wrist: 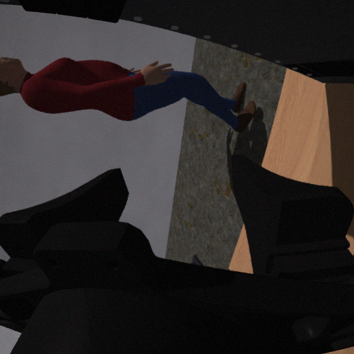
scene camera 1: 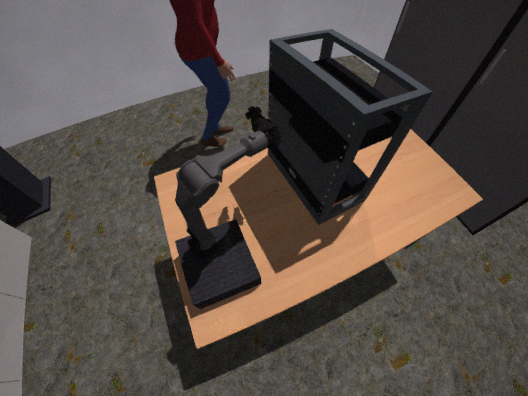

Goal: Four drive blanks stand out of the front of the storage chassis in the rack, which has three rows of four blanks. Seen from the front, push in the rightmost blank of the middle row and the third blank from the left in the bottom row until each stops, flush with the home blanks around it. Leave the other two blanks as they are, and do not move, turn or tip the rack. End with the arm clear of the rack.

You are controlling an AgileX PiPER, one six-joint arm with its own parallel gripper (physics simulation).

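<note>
The grey rack (scene camera 1: 345,165) (wrist: 280,35) stands upright on the table (scene camera 1: 400,210) (wrist: 300,130). In the scene view its front is very dark, and neither the chassis outline nor the single drive blanks can be made out. In the wrist view part of the rack's dark edge with a row of holes crosses the top; no blanks can be told there. My gripper (scene camera 1: 253,113) (wrist: 175,175) is at the far left side of the rack front, pointing past it towards the wall. Its fingers are apart with nothing between them. Whether it touches the rack is too dark to tell.
A person in a red sweater (scene camera 1: 197,35) (wrist: 80,87) stands behind the table, beyond the gripper. The arm's black base (scene camera 1: 220,272) sits at the table's near left. Dark cabinets (scene camera 1: 480,130) stand behind the rack on the right. A dark block (wrist: 75,7) shows at the wrist view's top left.
</note>
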